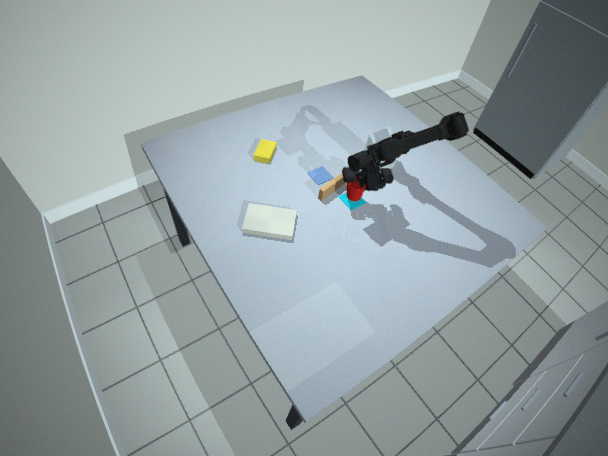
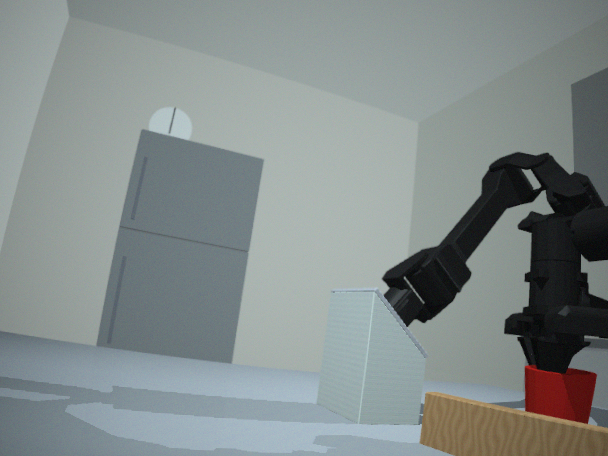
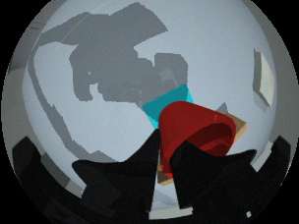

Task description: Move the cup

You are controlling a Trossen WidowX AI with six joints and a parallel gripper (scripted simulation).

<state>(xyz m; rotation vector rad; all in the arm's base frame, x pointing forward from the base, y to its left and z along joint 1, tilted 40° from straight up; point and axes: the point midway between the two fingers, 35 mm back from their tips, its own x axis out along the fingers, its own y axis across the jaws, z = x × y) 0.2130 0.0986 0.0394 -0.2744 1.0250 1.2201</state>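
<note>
The bright cyan pad lies 70 mm below my gripper tip, 20 mm to the right of it and 20 mm ahead of it. Round my gripper tip: pale blue pad: 190 mm to the right, 70 mm below, 60 mm ahead; red cup: 30 mm ahead, 20 mm to the right; wooden block: 100 mm to the right, 40 mm below, 40 mm ahead.
</note>
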